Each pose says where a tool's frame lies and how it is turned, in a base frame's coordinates. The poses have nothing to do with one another.
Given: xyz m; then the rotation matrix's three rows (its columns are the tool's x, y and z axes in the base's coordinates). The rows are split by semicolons.
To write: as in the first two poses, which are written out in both.
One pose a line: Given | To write
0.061, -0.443, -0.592; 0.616, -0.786, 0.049; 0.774, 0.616, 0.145; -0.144, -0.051, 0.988 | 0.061, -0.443, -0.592, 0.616, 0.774, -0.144, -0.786, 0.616, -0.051
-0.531, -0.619, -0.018; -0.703, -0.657, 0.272; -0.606, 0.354, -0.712; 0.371, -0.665, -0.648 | -0.531, -0.619, -0.018, -0.703, -0.606, 0.371, -0.657, 0.354, -0.665
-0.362, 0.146, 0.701; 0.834, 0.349, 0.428; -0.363, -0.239, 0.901; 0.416, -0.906, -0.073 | -0.362, 0.146, 0.701, 0.834, -0.363, 0.416, 0.349, -0.239, -0.906
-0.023, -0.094, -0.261; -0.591, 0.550, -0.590; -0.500, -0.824, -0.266; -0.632, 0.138, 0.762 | -0.023, -0.094, -0.261, -0.591, -0.500, -0.632, 0.550, -0.824, 0.138
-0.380, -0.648, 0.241; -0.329, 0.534, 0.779; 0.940, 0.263, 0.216; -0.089, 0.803, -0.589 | -0.380, -0.648, 0.241, -0.329, 0.940, -0.089, 0.534, 0.263, 0.803
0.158, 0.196, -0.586; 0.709, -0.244, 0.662; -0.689, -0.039, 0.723; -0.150, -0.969, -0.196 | 0.158, 0.196, -0.586, 0.709, -0.689, -0.150, -0.244, -0.039, -0.969
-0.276, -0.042, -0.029; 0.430, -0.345, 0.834; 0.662, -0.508, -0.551; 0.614, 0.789, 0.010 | -0.276, -0.042, -0.029, 0.430, 0.662, 0.614, -0.345, -0.508, 0.789
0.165, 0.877, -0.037; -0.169, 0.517, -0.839; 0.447, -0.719, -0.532; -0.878, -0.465, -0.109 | 0.165, 0.877, -0.037, -0.169, 0.447, -0.878, 0.517, -0.719, -0.465
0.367, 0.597, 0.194; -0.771, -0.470, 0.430; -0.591, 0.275, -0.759; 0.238, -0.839, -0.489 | 0.367, 0.597, 0.194, -0.771, -0.591, 0.238, -0.470, 0.275, -0.839
